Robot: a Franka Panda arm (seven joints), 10 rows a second.
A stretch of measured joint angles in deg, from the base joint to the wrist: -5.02 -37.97 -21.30 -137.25 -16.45 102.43 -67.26; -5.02 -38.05 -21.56 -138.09 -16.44 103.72 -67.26; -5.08 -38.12 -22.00 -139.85 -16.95 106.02 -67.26; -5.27 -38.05 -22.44 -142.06 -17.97 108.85 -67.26; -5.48 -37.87 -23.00 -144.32 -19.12 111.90 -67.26; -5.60 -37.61 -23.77 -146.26 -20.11 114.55 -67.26; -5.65 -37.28 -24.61 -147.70 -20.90 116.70 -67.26; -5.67 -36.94 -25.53 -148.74 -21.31 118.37 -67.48; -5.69 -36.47 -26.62 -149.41 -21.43 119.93 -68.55
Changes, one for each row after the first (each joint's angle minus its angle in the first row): 0.00 -0.08 -0.26 -0.84 0.01 1.29 0.00; -0.06 -0.15 -0.70 -2.60 -0.50 3.59 0.00; -0.25 -0.08 -1.14 -4.81 -1.52 6.42 0.00; -0.46 0.10 -1.70 -7.07 -2.67 9.47 0.00; -0.58 0.36 -2.47 -9.01 -3.66 12.12 0.00; -0.63 0.69 -3.31 -10.45 -4.45 14.27 0.00; -0.65 1.03 -4.23 -11.49 -4.86 15.94 -0.22; -0.67 1.50 -5.32 -12.16 -4.98 17.50 -1.29
